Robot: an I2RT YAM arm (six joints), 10 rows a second.
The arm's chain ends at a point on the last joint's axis. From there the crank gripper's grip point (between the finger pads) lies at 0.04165 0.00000 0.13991 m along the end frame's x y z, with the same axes.
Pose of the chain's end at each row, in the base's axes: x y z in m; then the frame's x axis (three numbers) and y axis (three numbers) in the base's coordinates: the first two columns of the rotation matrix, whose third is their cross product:
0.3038, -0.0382, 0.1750, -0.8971, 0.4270, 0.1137, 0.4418, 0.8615, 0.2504
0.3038, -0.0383, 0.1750, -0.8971, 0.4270, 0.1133, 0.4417, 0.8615, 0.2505
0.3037, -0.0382, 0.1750, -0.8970, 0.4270, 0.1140, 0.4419, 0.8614, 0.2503
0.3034, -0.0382, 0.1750, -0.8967, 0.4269, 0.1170, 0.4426, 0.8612, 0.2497
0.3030, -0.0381, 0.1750, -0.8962, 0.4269, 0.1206, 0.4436, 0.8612, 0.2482
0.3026, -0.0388, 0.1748, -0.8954, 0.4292, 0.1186, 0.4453, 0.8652, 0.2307
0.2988, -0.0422, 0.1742, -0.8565, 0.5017, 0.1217, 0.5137, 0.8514, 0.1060
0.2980, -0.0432, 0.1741, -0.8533, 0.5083, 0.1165, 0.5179, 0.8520, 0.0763
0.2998, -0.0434, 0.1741, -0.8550, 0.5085, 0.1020, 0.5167, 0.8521, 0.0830
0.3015, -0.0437, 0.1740, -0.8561, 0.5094, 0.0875, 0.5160, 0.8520, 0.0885
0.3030, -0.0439, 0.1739, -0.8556, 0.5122, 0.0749, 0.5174, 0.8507, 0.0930
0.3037, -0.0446, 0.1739, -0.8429, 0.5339, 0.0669, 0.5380, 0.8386, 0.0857
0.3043, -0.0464, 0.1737, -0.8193, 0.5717, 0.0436, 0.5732, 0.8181, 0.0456
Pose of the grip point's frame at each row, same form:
0.2677, 0.0180, 0.0452, -0.8971, 0.4270, 0.1137, 0.4418, 0.8615, 0.2504
0.2677, 0.0179, 0.0452, -0.8971, 0.4270, 0.1133, 0.4417, 0.8615, 0.2505
0.2676, 0.0180, 0.0452, -0.8970, 0.4270, 0.1140, 0.4419, 0.8614, 0.2503
0.2669, 0.0182, 0.0454, -0.8967, 0.4269, 0.1170, 0.4426, 0.8612, 0.2497
0.2660, 0.0183, 0.0455, -0.8962, 0.4269, 0.1206, 0.4436, 0.8612, 0.2482
0.2648, 0.0154, 0.0446, -0.8954, 0.4292, 0.1186, 0.4453, 0.8652, 0.2307
0.2561, 0.0001, 0.0412, -0.8565, 0.5017, 0.1217, 0.5137, 0.8514, 0.1060
0.2540, -0.0045, 0.0404, -0.8533, 0.5083, 0.1165, 0.5179, 0.8520, 0.0763
0.2579, -0.0049, 0.0397, -0.8550, 0.5085, 0.1020, 0.5167, 0.8521, 0.0830
0.2617, -0.0056, 0.0388, -0.8561, 0.5094, 0.0875, 0.5160, 0.8520, 0.0885
0.2651, -0.0060, 0.0381, -0.8556, 0.5122, 0.0749, 0.5174, 0.8507, 0.0930
0.2671, -0.0072, 0.0376, -0.8429, 0.5339, 0.0669, 0.5380, 0.8386, 0.0857
0.2688, -0.0139, 0.0359, -0.8193, 0.5717, 0.0436, 0.5732, 0.8181, 0.0456

